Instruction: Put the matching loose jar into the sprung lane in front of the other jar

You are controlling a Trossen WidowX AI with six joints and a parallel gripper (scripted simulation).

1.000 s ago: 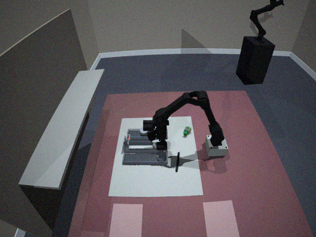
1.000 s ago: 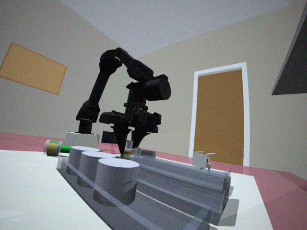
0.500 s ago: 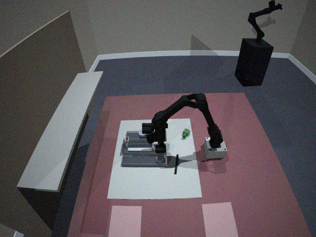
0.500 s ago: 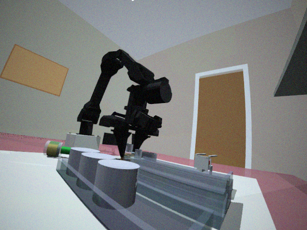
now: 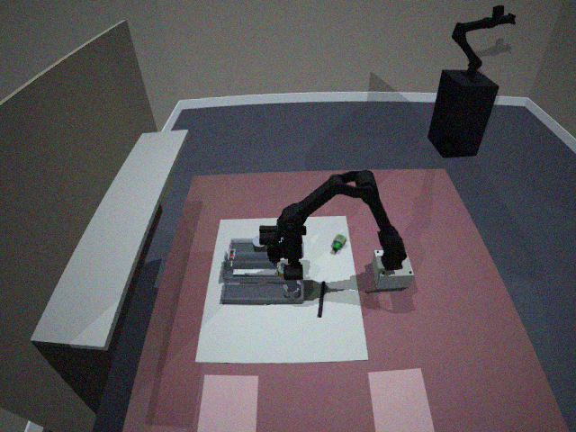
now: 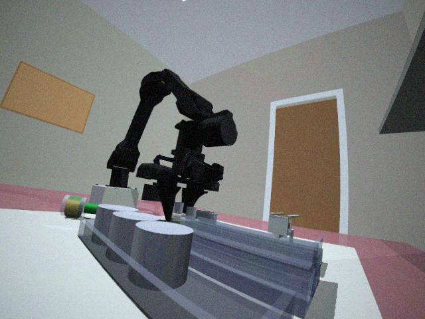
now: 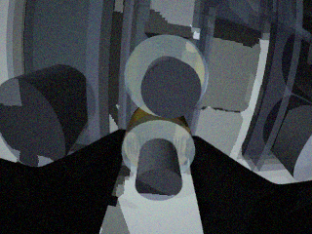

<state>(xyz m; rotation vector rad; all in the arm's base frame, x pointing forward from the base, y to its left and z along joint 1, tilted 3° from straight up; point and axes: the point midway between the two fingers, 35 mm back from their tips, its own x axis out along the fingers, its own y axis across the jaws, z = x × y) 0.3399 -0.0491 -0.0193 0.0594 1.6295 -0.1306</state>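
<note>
Now: the black bar 11 cm to the left of my gripper tip, 8 cm behind it and 3 cm below it.
</note>
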